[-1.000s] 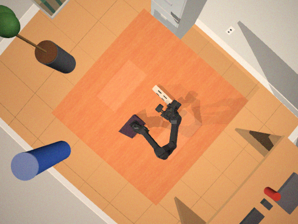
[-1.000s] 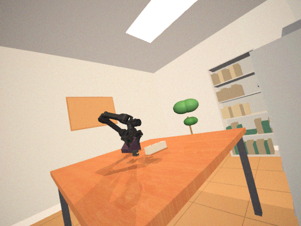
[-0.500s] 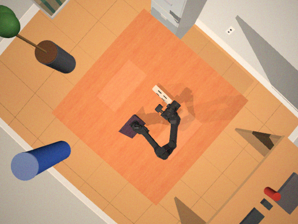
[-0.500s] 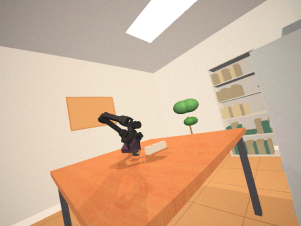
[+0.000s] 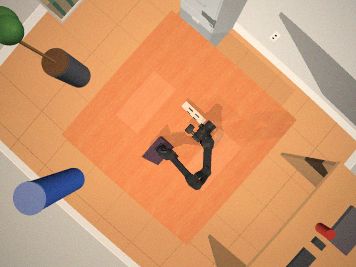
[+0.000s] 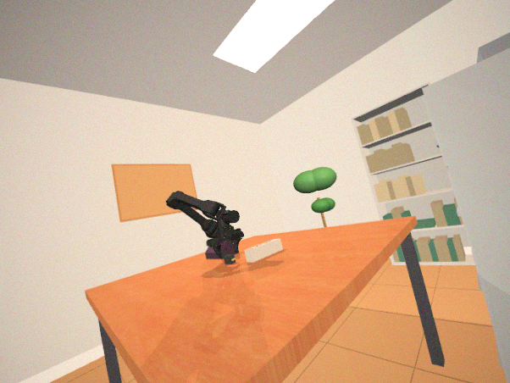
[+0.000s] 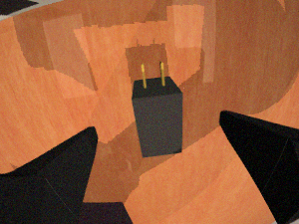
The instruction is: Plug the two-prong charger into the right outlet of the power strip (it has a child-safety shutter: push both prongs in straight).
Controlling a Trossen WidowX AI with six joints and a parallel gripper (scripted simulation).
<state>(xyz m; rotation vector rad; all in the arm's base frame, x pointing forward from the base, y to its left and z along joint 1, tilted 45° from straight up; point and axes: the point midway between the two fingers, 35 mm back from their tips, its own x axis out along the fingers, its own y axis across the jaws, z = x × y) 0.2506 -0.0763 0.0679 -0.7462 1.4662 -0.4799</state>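
Right now my gripper tip is 2 cm short of the two-prong charger and 1 cm above it.
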